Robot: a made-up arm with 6 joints. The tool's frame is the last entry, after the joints. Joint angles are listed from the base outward.
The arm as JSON. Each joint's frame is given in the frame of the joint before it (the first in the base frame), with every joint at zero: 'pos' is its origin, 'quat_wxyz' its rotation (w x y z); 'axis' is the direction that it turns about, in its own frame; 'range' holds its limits. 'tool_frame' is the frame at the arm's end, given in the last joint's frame.
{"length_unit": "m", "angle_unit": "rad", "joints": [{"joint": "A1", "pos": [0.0, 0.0, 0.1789], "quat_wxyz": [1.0, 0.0, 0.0, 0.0], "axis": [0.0, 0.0, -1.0], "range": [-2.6, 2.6]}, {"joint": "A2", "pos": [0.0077, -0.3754, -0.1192], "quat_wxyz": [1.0, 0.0, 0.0, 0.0], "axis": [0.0, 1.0, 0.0], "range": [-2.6, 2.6]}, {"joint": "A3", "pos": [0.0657, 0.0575, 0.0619], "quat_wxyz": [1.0, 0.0, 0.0, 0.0], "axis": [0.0, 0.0, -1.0], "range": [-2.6, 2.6]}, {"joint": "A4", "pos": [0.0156, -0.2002, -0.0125], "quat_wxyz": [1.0, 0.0, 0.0, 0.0], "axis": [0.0, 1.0, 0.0], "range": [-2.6, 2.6]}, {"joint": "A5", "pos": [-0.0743, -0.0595, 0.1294], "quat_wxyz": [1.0, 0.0, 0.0, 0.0], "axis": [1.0, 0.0, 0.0], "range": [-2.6, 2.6]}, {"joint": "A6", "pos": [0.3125, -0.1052, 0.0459], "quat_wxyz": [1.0, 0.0, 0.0, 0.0], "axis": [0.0, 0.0, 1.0], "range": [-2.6, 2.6]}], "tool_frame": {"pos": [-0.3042, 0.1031, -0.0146], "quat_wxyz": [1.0, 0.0, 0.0, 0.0]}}
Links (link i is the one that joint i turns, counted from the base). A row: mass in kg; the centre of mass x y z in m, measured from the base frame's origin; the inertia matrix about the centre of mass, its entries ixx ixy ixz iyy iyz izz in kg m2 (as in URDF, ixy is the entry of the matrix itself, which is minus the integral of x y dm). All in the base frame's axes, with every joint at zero. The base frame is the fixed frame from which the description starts. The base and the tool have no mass.
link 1: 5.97; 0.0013 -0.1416 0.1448; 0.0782 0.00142 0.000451 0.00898 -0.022 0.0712
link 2: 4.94; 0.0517 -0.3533 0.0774; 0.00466 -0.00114 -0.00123 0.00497 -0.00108 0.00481
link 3: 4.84; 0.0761 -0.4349 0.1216; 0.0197 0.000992 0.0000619 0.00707 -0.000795 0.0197
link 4: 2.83; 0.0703 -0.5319 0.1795; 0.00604 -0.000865 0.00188 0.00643 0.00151 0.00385
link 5: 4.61; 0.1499 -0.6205 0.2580; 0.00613 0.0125 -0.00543 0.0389 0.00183 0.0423
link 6: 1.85; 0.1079 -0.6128 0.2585; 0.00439 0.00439 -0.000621 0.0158 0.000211 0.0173
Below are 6 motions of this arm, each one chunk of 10 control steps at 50 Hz.
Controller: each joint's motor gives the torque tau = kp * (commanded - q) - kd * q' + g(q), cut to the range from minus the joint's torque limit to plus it. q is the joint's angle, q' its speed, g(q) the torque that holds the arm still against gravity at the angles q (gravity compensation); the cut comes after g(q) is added. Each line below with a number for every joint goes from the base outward.
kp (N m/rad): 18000 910 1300 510 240 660
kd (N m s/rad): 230 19 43 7.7 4.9 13
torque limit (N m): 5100 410 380 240 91 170
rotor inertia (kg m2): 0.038 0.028 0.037 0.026 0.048 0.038
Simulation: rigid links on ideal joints. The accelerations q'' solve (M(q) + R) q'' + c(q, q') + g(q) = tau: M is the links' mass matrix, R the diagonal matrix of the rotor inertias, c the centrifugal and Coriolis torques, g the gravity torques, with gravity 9.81 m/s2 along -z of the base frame. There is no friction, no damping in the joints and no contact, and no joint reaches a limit. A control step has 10 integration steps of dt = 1/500 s. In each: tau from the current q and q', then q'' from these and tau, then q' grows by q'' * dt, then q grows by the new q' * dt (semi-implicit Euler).
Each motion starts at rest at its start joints. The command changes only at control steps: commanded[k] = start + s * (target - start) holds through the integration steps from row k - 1 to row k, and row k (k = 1, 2, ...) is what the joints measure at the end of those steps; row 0 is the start. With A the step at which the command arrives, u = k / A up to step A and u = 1 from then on. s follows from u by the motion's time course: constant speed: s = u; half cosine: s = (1 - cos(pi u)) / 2; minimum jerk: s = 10 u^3 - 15 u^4 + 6 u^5; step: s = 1 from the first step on.
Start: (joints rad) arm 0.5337 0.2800 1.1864 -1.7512 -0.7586 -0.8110
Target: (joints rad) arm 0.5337 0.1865 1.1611 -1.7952 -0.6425 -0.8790
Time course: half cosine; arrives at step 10
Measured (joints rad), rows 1 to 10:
1: 0.5337 0.2793 1.1863 -1.7511 -0.7576 -0.8120
2: 0.5336 0.2766 1.1858 -1.7512 -0.7534 -0.8155
3: 0.5336 0.2706 1.1844 -1.7526 -0.7443 -0.8221
4: 0.5335 0.2608 1.1819 -1.7565 -0.7302 -0.8311
5: 0.5335 0.2474 1.1785 -1.7633 -0.7125 -0.8413
6: 0.5336 0.2316 1.1746 -1.7724 -0.6931 -0.8517
7: 0.5337 0.2149 1.1705 -1.7828 -0.6743 -0.8613
8: 0.5338 0.1995 1.1668 -1.7929 -0.6581 -0.8692
9: 0.5339 0.1872 1.1638 -1.8012 -0.6461 -0.8747
10: 0.5340 0.1796 1.1617 -1.8064 -0.6395 -0.8773

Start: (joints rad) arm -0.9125 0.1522 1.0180 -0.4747 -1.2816 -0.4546
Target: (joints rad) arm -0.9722 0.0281 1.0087 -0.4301 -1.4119 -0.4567
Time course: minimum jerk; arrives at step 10
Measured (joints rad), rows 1 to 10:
1: -0.9129 0.1515 1.0181 -0.4746 -1.2821 -0.4545
2: -0.9153 0.1471 1.0186 -0.4737 -1.2856 -0.4540
3: -0.9210 0.1368 1.0192 -0.4715 -1.2950 -0.4535
4: -0.9297 0.1203 1.0190 -0.4670 -1.3113 -0.4534
5: -0.9404 0.0996 1.0179 -0.4598 -1.3332 -0.4539
6: -0.9515 0.0777 1.0156 -0.4504 -1.3576 -0.4550
7: -0.9612 0.0580 1.0124 -0.4403 -1.3805 -0.4564
8: -0.9682 0.0435 1.0091 -0.4314 -1.3985 -0.4578
9: -0.9719 0.0353 1.0063 -0.4254 -1.4096 -0.4588
10: -0.9728 0.0325 1.0047 -0.4230 -1.4138 -0.4590

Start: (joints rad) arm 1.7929 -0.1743 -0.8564 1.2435 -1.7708 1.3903
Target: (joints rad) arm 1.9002 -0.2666 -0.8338 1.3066 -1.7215 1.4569
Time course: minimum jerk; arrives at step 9
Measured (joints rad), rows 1 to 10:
1: 1.7937 -0.1744 -0.8570 1.2437 -1.7703 1.3908
2: 1.7988 -0.1753 -0.8602 1.2460 -1.7680 1.3940
3: 1.8108 -0.1797 -0.8645 1.2543 -1.7649 1.4017
4: 1.8296 -0.1898 -0.8664 1.2700 -1.7626 1.4138
5: 1.8523 -0.2052 -0.8629 1.2904 -1.7608 1.4281
6: 1.8744 -0.2237 -0.8537 1.3097 -1.7567 1.4415
7: 1.8916 -0.2423 -0.8407 1.3225 -1.7478 1.4515
8: 1.9011 -0.2582 -0.8274 1.3251 -1.7333 1.4564
9: 1.9036 -0.2693 -0.8179 1.3170 -1.7153 1.4568
10: 1.9026 -0.2758 -0.8154 1.3026 -1.6980 1.4551

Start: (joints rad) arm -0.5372 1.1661 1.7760 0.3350 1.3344 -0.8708
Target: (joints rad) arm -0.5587 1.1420 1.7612 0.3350 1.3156 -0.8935
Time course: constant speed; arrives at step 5
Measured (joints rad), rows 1 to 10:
1: -0.5407 1.1619 1.7754 0.3357 1.3324 -0.8733
2: -0.5451 1.1572 1.7736 0.3354 1.3297 -0.8775
3: -0.5494 1.1529 1.7710 0.3349 1.3263 -0.8820
4: -0.5538 1.1489 1.7681 0.3345 1.3221 -0.8867
5: -0.5581 1.1448 1.7649 0.3343 1.3177 -0.8913
6: -0.5589 1.1446 1.7623 0.3337 1.3155 -0.8934
7: -0.5589 1.1447 1.7609 0.3340 1.3142 -0.8938
8: -0.5588 1.1440 1.7605 0.3347 1.3139 -0.8938
9: -0.5587 1.1429 1.7605 0.3353 1.3145 -0.8938
10: -0.5587 1.1419 1.7607 0.3357 1.3154 -0.8937

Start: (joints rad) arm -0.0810 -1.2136 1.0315 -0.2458 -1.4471 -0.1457
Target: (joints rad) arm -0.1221 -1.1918 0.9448 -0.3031 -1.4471 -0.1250
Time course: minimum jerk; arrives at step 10
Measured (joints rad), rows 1 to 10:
1: -0.0812 -1.2135 1.0313 -0.2464 -1.4470 -0.1455
2: -0.0827 -1.2127 1.0299 -0.2499 -1.4464 -0.1442
3: -0.0864 -1.2112 1.0258 -0.2578 -1.4456 -0.1418
4: -0.0924 -1.2093 1.0181 -0.2688 -1.4451 -0.1386
5: -0.0999 -1.2071 1.0066 -0.2802 -1.4452 -0.1352
6: -0.1078 -1.2044 0.9924 -0.2896 -1.4457 -0.1323
7: -0.1149 -1.2009 0.9771 -0.2954 -1.4465 -0.1300
8: -0.1199 -1.1969 0.9631 -0.2971 -1.4475 -0.1285
9: -0.1226 -1.1929 0.9521 -0.2956 -1.4486 -0.1278
10: -0.1231 -1.1893 0.9453 -0.2930 -1.4493 -0.1275

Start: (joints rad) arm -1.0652 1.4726 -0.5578 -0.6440 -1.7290 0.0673
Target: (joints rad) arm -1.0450 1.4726 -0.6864 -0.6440 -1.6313 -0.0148
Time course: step
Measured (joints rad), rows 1 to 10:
1: -1.0514 1.4418 -0.6038 -0.6454 -1.6816 0.0327
2: -1.0461 1.4495 -0.6398 -0.6659 -1.6379 -0.0048
3: -1.0435 1.4688 -0.6617 -0.6659 -1.6234 -0.0183
4: -1.0428 1.4856 -0.6758 -0.6515 -1.6245 -0.0199
5: -1.0435 1.4941 -0.6859 -0.6351 -1.6290 -0.0193
6: -1.0446 1.4944 -0.6923 -0.6250 -1.6321 -0.0188
7: -1.0453 1.4893 -0.6950 -0.6236 -1.6334 -0.0181
8: -1.0456 1.4818 -0.6943 -0.6294 -1.6333 -0.0169
9: -1.0455 1.4747 -0.6913 -0.6383 -1.6324 -0.0155
10: -1.0453 1.4693 -0.6877 -0.6464 -1.6314 -0.0143

